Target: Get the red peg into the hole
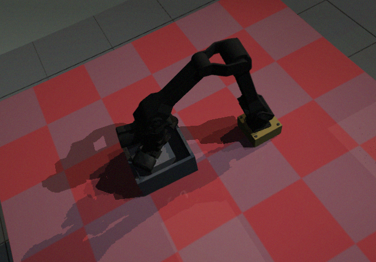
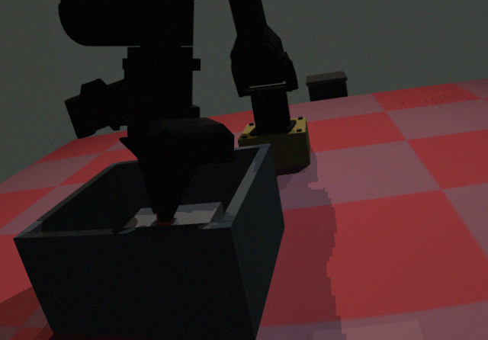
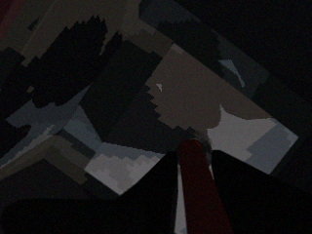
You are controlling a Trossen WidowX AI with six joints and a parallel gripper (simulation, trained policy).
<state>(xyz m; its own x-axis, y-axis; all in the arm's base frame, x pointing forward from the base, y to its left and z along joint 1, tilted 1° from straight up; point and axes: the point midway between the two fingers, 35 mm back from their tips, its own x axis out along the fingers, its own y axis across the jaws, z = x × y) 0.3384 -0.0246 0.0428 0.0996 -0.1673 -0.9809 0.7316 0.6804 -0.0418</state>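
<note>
The red peg is 20 mm above my gripper tip and 10 mm to the left of it. Round my gripper tip: plate (20 mm below); then dark box (40 mm below).
</note>
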